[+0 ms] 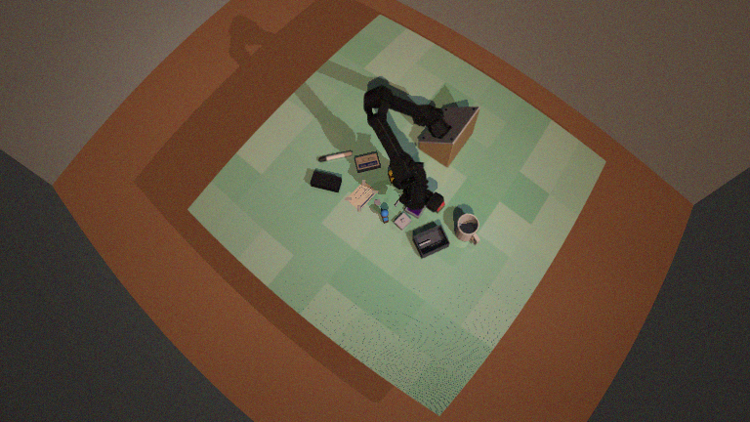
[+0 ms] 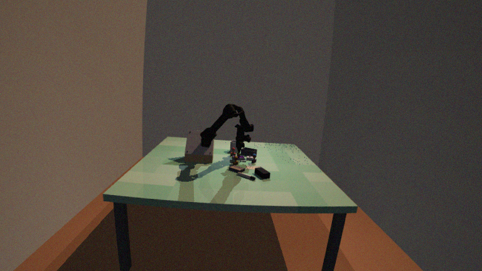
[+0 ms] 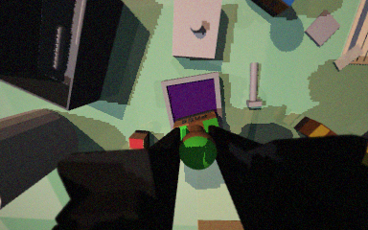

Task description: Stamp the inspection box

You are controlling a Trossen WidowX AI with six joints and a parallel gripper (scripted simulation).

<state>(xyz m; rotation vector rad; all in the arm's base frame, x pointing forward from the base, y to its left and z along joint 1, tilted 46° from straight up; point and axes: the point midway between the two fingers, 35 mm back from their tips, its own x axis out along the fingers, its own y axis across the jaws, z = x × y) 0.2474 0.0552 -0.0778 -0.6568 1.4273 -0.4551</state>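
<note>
Now: the ink pad 50 mm below my gripper tip. From my gripper tip the other things lie so: green-knobbed stamp: 10 mm below; then bolt: 60 mm to the right, 50 mm below, 30 mm ahead; then red-knobbed stamp: 70 mm to the left, 50 mm behind, 30 mm below.
</note>
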